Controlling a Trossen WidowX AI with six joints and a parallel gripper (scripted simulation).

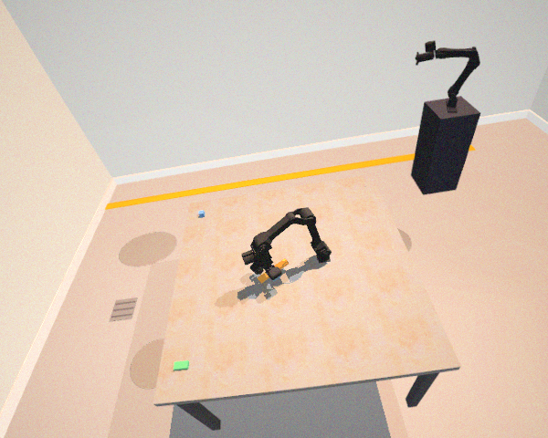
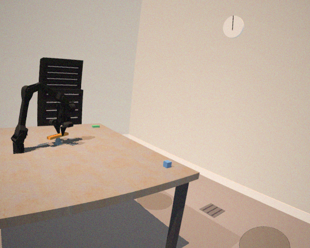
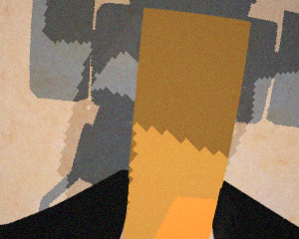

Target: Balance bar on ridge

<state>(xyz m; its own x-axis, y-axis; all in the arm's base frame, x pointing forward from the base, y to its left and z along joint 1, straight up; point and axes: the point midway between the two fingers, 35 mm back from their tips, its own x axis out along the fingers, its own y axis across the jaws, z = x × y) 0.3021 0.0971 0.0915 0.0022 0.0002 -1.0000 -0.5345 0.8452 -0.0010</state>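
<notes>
My gripper tip is 2 cm past the orange bar and 1 cm to the left of it. The rest, counted from my gripper tip: flat green block (44 cm ahead, 40 cm to the left, 5 cm below); blue cube (60 cm to the right, 44 cm ahead, 4 cm below).
</notes>
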